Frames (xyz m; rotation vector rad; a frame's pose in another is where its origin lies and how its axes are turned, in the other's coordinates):
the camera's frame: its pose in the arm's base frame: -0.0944 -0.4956 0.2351 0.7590 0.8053 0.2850
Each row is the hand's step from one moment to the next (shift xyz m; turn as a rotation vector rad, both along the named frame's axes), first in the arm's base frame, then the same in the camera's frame.
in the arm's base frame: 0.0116 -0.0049 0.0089 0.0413 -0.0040 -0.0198
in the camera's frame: 0.0005 0.0034 0.0150 0.0366 -0.0149 0.0235
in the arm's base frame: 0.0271 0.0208 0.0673 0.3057 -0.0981 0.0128
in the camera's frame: -0.0080 0.0635 0.0400 0.1497 -0.0458 0.2806
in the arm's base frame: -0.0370 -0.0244 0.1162 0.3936 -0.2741 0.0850
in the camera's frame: -0.1004 0.0632 0.0374 0.0815 -0.1149 0.4663
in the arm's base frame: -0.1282 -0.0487 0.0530 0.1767 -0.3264 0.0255
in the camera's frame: -0.1395 -0.0029 -0.0463 -0.0584 -0.2040 0.3056
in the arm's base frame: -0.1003 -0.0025 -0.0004 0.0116 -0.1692 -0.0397
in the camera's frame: -0.0686 -0.0067 -0.0730 -0.0553 -0.1469 0.0755
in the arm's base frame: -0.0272 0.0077 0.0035 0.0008 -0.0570 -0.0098
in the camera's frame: -0.0164 0.0066 -0.0224 -0.0227 -0.0471 0.0247
